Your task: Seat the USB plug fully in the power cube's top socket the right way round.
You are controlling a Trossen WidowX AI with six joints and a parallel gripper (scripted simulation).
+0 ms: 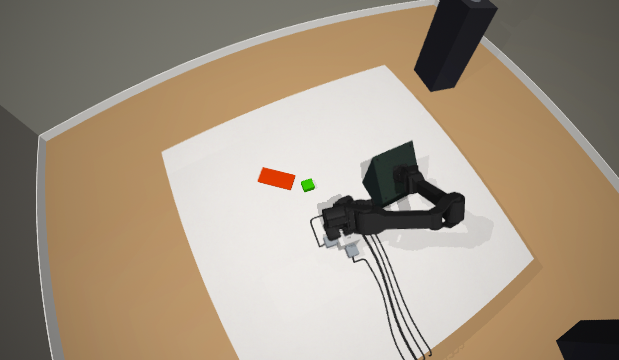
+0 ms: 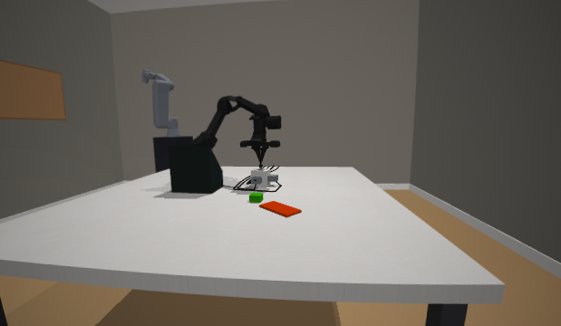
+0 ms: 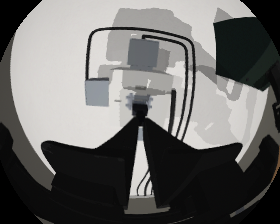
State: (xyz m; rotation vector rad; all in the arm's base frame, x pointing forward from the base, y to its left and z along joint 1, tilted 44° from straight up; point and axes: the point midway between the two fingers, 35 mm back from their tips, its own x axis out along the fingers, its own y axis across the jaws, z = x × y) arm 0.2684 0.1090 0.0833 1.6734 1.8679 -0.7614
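Now: the dark USB plug 2 cm below my gripper tip. Also, from my gripper tip: green block 25 cm to the right, 10 cm below, 6 cm ahead; then orange-red slab 33 cm to the right, 17 cm ahead, 11 cm below.
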